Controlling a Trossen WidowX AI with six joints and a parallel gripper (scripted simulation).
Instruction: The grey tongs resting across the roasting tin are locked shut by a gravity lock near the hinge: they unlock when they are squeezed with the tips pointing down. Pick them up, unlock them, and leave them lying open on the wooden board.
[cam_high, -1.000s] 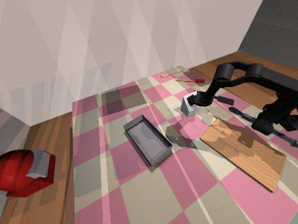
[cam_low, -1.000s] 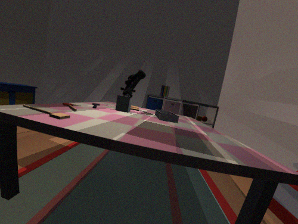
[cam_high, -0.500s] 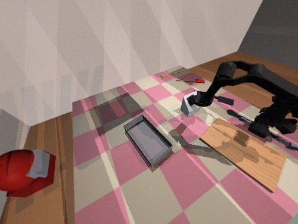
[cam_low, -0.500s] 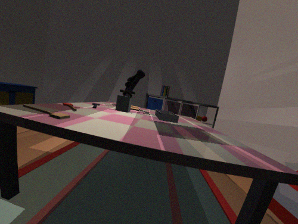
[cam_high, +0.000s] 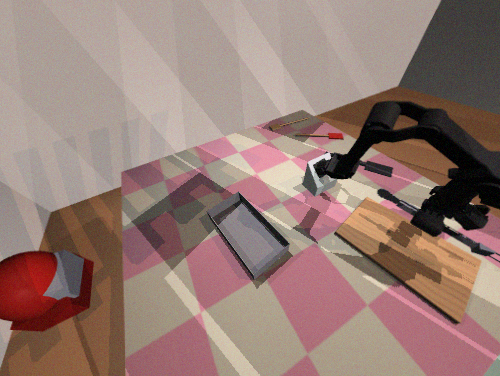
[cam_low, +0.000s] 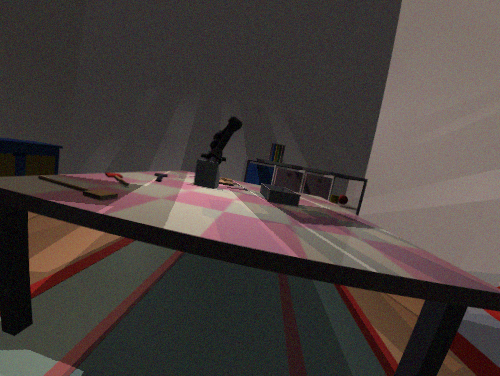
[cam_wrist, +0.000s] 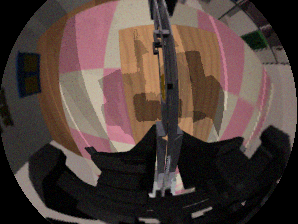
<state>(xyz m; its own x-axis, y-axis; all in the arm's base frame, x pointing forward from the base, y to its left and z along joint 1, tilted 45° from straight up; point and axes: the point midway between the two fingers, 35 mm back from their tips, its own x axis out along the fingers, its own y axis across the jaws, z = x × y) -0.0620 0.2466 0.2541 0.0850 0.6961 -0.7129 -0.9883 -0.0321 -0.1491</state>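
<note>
My gripper tip is 50 mm short of the wooden board, 20 mm to the right of it and 80 mm above it. The rest, counted from my gripper tip: black piece (230 mm behind, 320 mm to the right, 80 mm below); then roasting tin (470 mm ahead, 330 mm to the right, 50 mm below); then red spatula (280 mm behind, 610 mm to the right, 80 mm below).
</note>
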